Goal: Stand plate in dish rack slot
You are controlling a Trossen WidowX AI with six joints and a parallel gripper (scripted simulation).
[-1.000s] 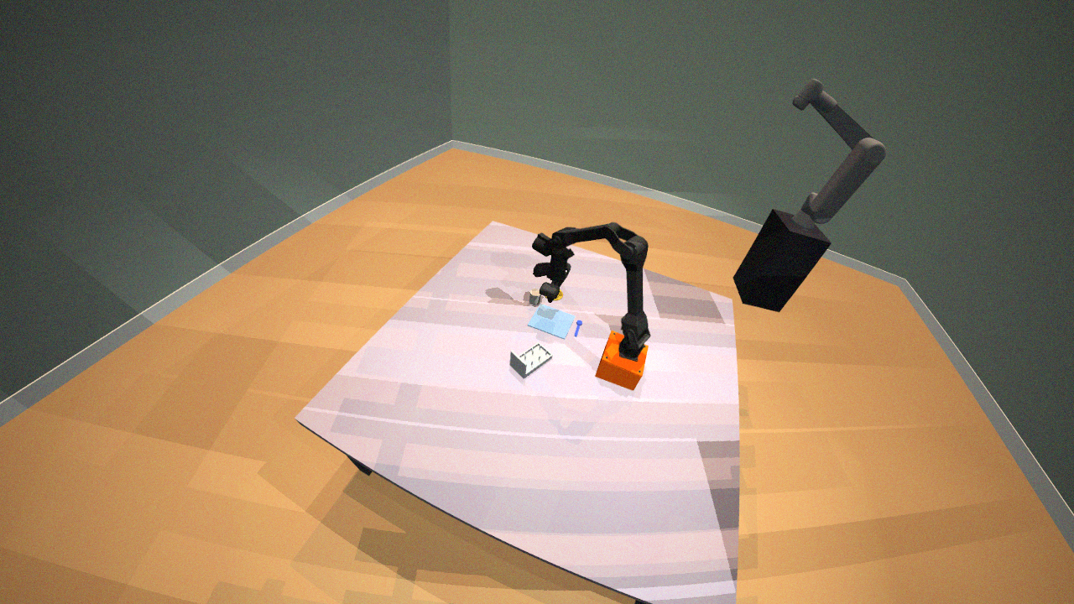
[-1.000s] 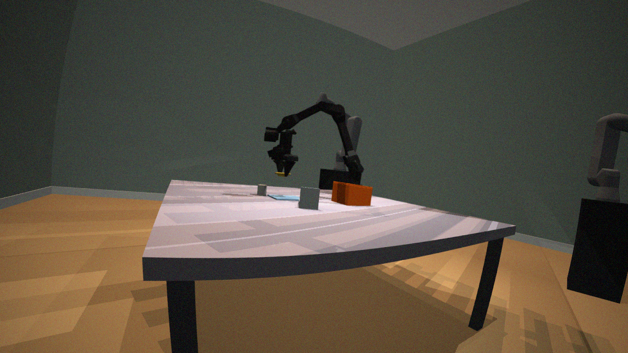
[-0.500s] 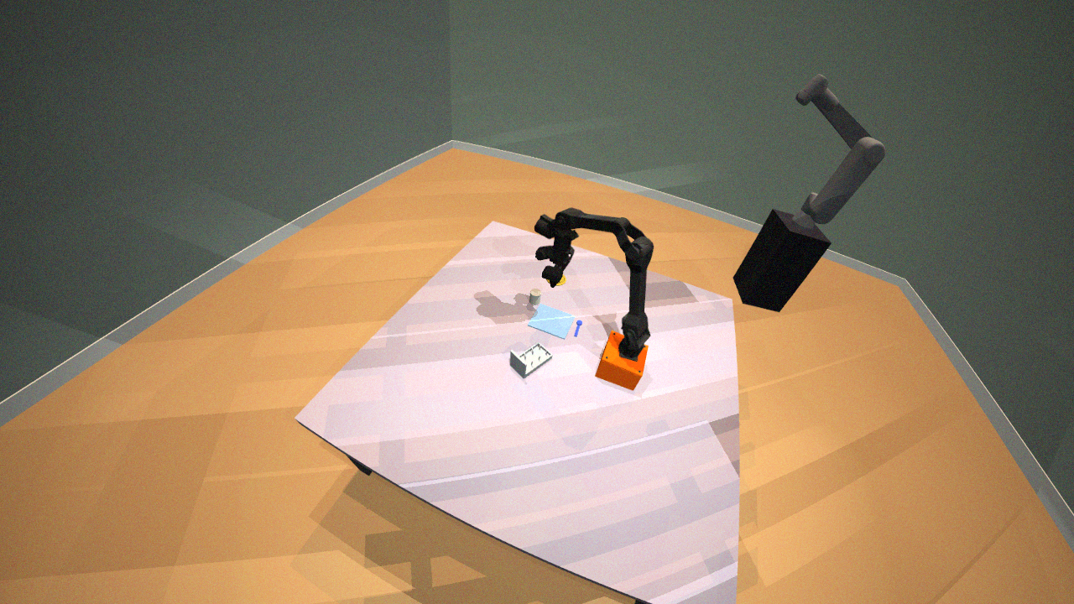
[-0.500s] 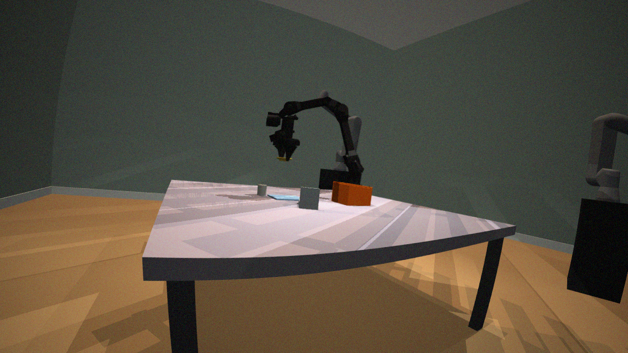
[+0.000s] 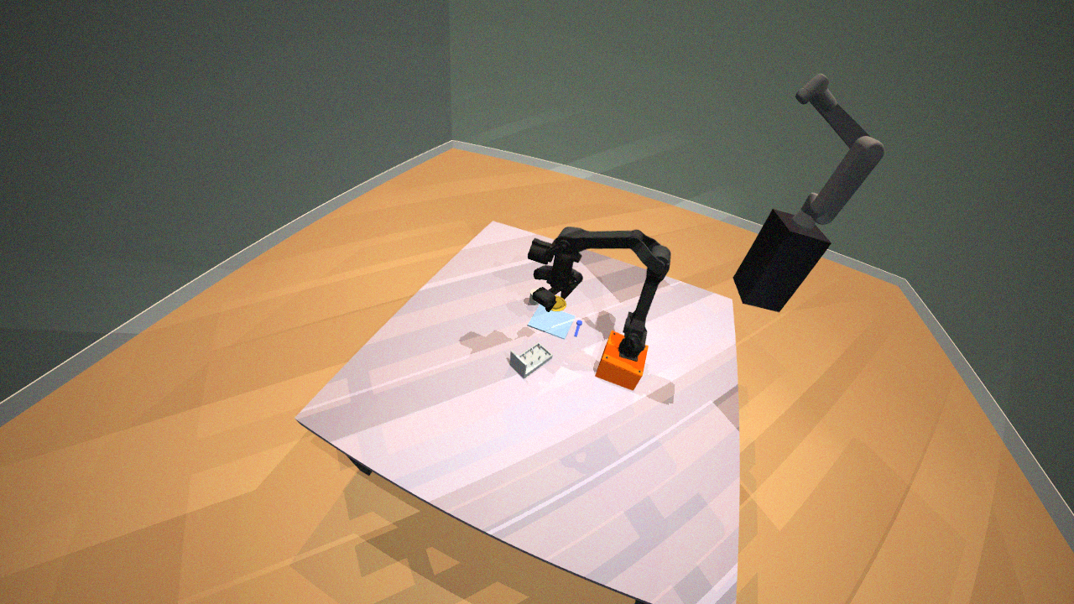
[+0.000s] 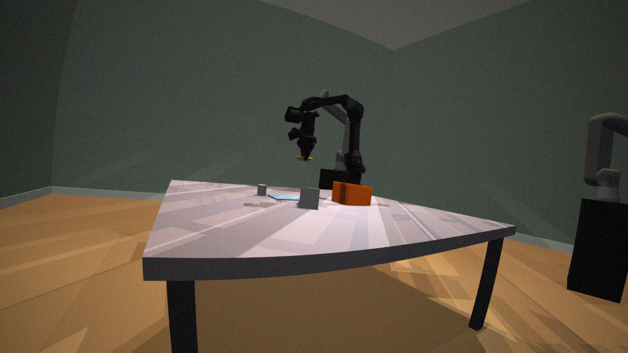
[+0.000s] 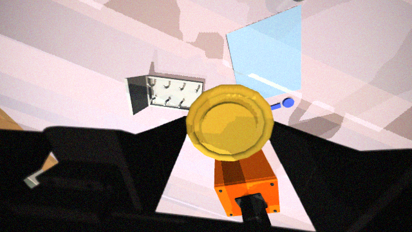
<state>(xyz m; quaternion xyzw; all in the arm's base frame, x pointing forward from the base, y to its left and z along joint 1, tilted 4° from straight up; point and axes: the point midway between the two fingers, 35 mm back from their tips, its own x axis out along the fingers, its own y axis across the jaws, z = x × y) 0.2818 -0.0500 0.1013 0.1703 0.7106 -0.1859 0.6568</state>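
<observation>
Right now the grey dish rack is 16 cm below my gripper tip, 11 cm to the left of it and 4 cm ahead of it. Round my gripper tip: white cup: 19 cm to the right, 16 cm below, 9 cm ahead; then yellow plate: 1 cm above; then light-blue mat: 18 cm below, 10 cm to the right.
</observation>
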